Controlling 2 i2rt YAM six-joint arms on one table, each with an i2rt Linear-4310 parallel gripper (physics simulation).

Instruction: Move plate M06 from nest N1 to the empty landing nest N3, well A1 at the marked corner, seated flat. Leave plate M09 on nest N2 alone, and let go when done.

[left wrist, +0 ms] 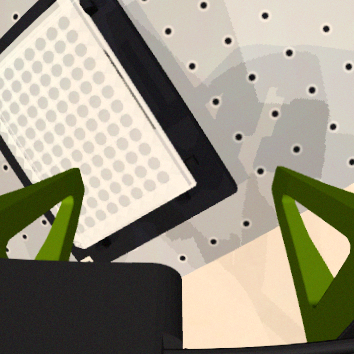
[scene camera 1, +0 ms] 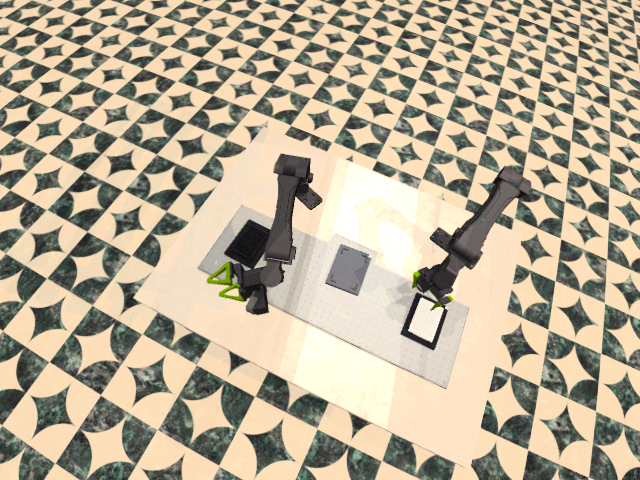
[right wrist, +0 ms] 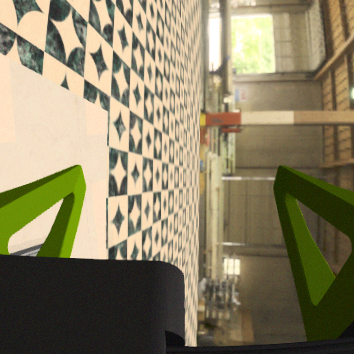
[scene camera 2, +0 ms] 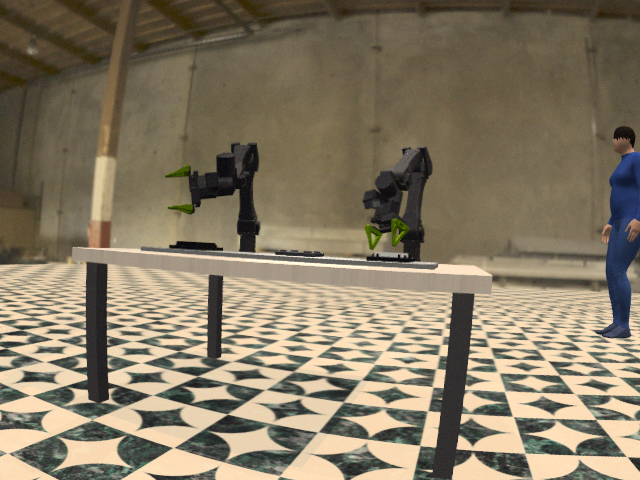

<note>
My left gripper (scene camera 2: pixel 382 247) is open, holding nothing. Also in view: a white well plate (scene camera 1: pixel 424 324). My right gripper (scene camera 1: pixel 213 288) is open, holding nothing.
The white well plate shows as well in the left wrist view (left wrist: pixel 75 106). My left gripper also shows in the left wrist view (left wrist: pixel 177 177). My right gripper also shows in the right wrist view (right wrist: pixel 179 175). The right wrist view does not show the white well plate: it is out of frame.
</note>
